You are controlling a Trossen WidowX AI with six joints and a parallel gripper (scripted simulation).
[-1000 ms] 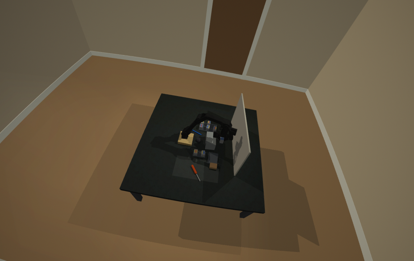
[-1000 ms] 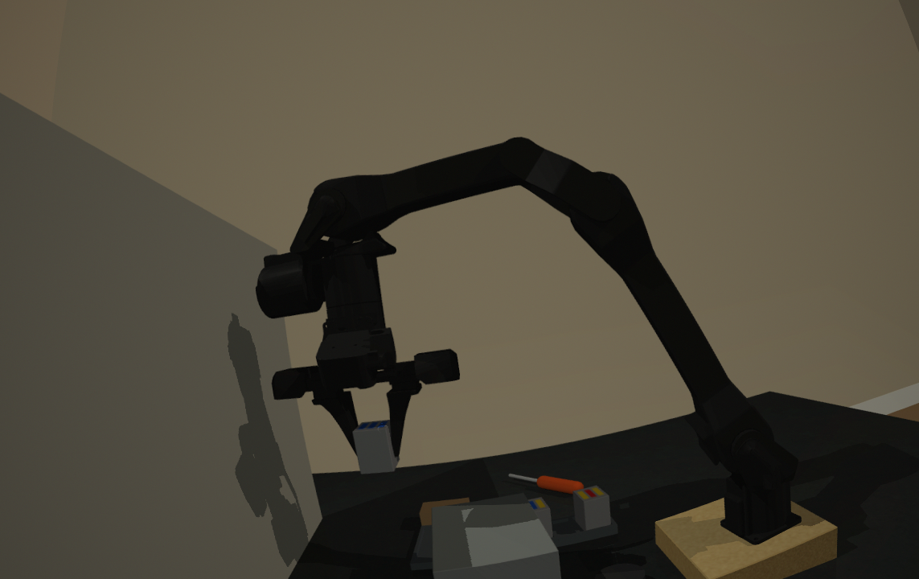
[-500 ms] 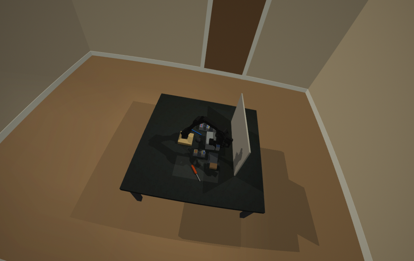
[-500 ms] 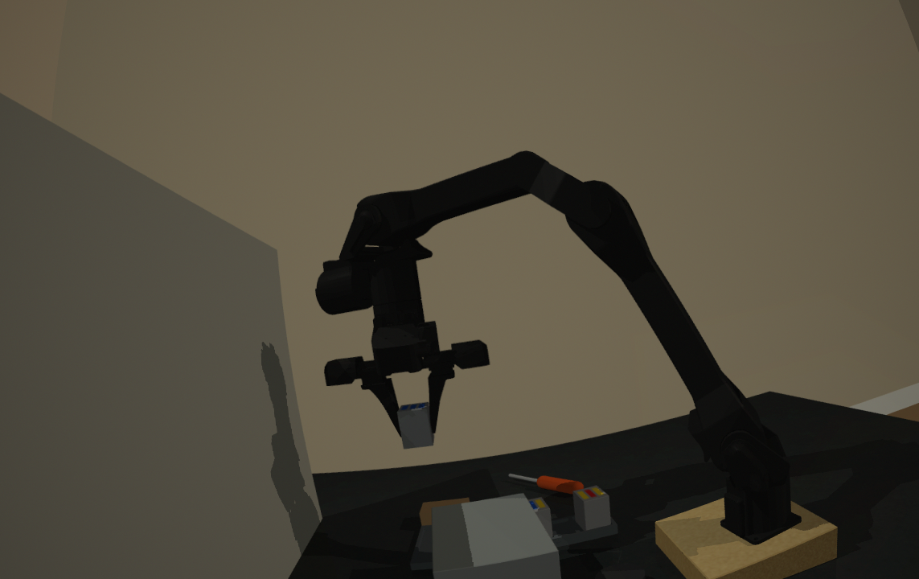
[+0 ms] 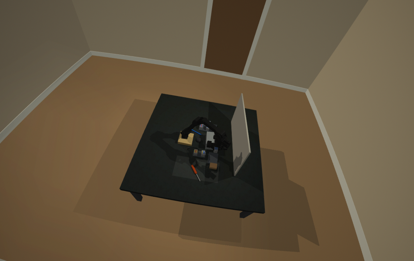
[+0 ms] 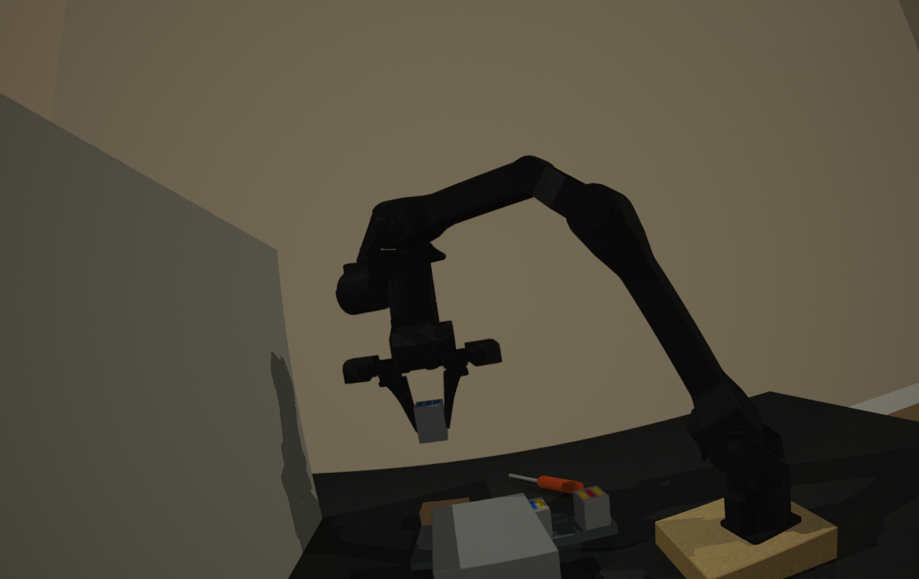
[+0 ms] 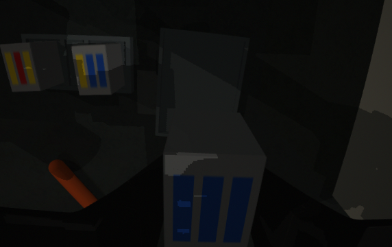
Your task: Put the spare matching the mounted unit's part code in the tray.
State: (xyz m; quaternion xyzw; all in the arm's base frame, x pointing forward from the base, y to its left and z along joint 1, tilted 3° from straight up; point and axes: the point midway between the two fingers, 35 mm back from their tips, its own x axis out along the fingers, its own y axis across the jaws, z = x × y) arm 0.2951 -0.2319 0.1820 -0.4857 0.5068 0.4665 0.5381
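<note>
My gripper tip is now 16 cm above the tray. The rest, counted from my gripper tip: tan block 15 cm below, 9 cm to the right; tall white panel 23 cm ahead, 17 cm to the left, 6 cm above; grey mounted unit 19 cm to the left, 12 cm below, 3 cm behind.
</note>
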